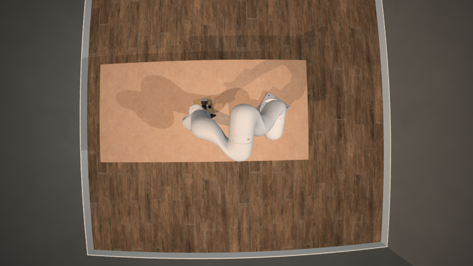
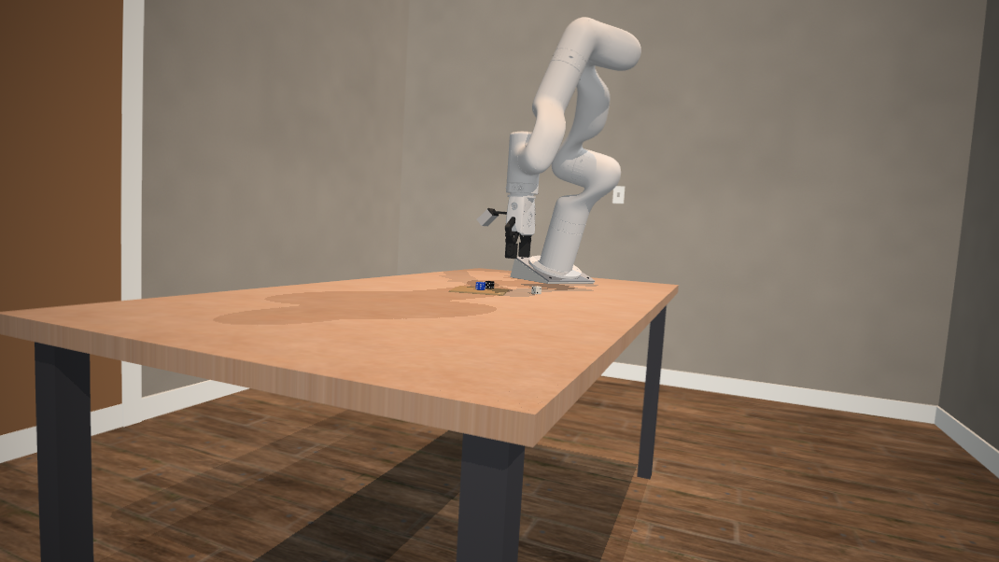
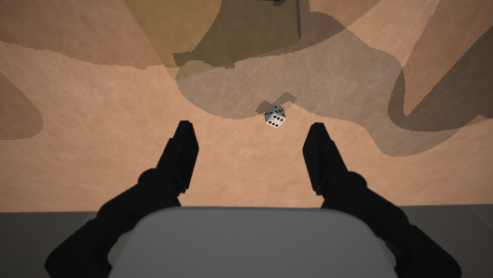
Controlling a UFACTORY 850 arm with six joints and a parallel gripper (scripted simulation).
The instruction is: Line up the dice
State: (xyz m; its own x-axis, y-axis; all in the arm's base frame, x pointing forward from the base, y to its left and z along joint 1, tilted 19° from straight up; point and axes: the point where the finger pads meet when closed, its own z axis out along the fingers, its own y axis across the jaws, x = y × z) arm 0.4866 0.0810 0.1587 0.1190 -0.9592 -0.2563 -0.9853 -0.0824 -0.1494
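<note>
My gripper is now 40 mm past the white die, 40 mm to the right of it and 90 mm above it. From my hand the other things lie so: black die 80 mm to the right, 90 mm below; blue die 50 mm ahead, 80 mm to the right, 90 mm below; mat 50 mm ahead, 80 mm to the right, 100 mm below.
</note>
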